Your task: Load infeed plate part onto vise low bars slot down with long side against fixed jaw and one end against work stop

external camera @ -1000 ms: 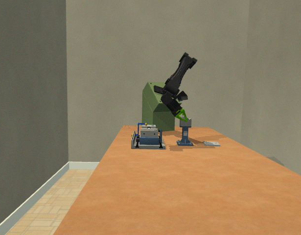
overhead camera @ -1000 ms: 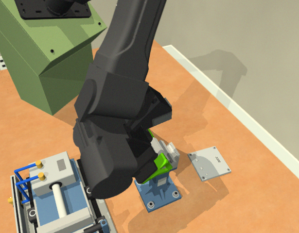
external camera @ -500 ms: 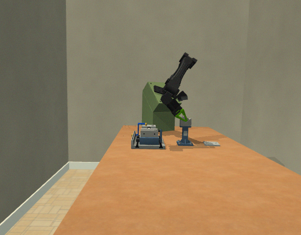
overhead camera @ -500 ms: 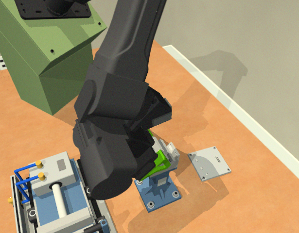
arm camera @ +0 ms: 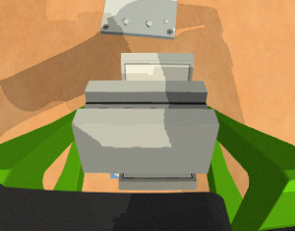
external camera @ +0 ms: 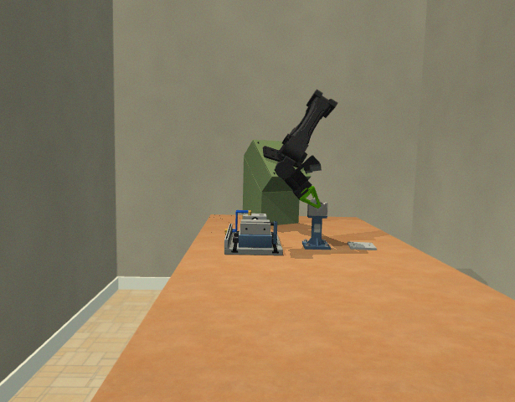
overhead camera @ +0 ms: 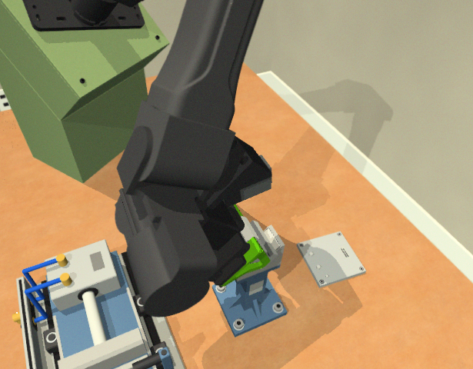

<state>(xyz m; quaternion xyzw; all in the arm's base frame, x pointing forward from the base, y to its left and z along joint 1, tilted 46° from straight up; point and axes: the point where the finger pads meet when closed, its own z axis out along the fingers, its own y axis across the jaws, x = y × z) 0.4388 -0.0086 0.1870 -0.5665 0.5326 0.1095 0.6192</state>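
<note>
The grey part lies 10 mm above my hand. From my hand the other things lie so: infeed plate: 170 mm to the left, 150 mm below, 10 mm ahead; then work stop: 180 mm to the right, 60 mm below, 50 mm ahead; then white cylinder rod: 220 mm to the right, 70 mm below, 40 mm behind.
</note>
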